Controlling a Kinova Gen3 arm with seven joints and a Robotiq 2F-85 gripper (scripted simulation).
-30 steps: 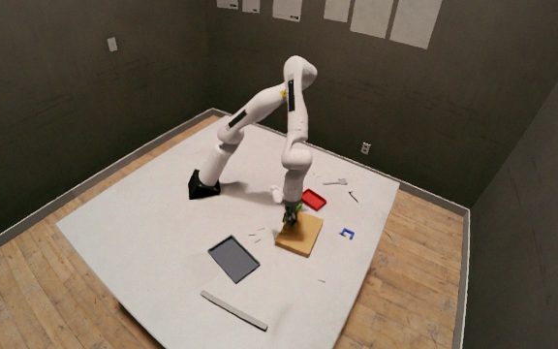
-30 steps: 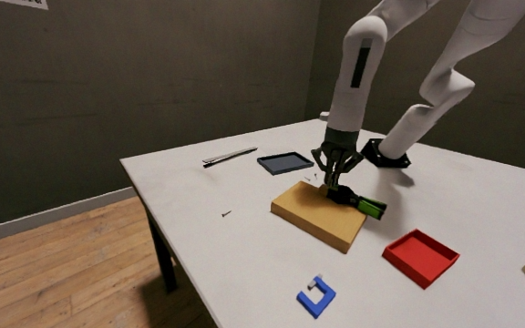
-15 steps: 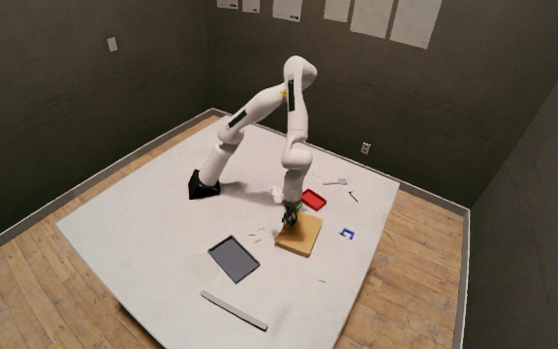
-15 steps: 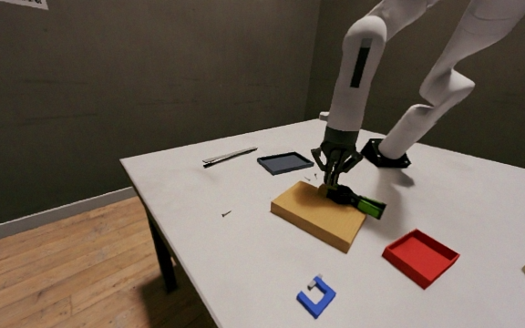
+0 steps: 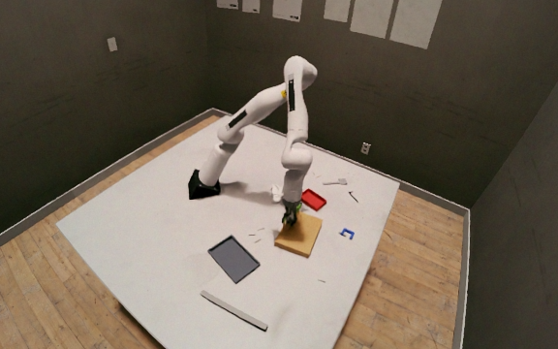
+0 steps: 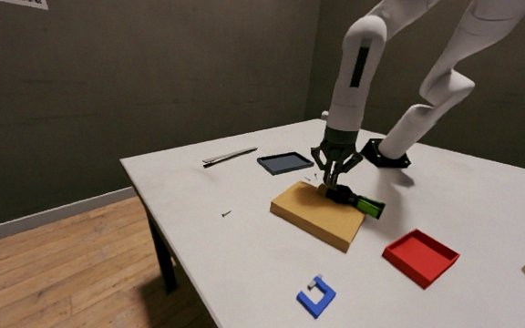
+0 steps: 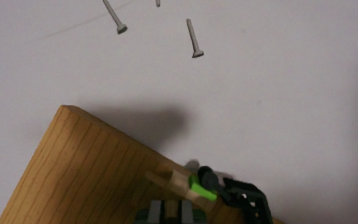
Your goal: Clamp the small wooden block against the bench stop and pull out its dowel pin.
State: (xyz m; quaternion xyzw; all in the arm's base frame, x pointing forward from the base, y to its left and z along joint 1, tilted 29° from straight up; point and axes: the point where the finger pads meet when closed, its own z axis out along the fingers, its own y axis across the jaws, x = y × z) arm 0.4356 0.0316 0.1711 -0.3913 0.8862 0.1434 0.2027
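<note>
Right now my hand is 20 mm above the dowel pin. Round my hand: grey tray (260 mm to the right, 80 mm below, 50 mm behind); then red tray (220 mm to the left, 80 mm below, 40 mm behind); then small wooden block (40 mm below).
</note>
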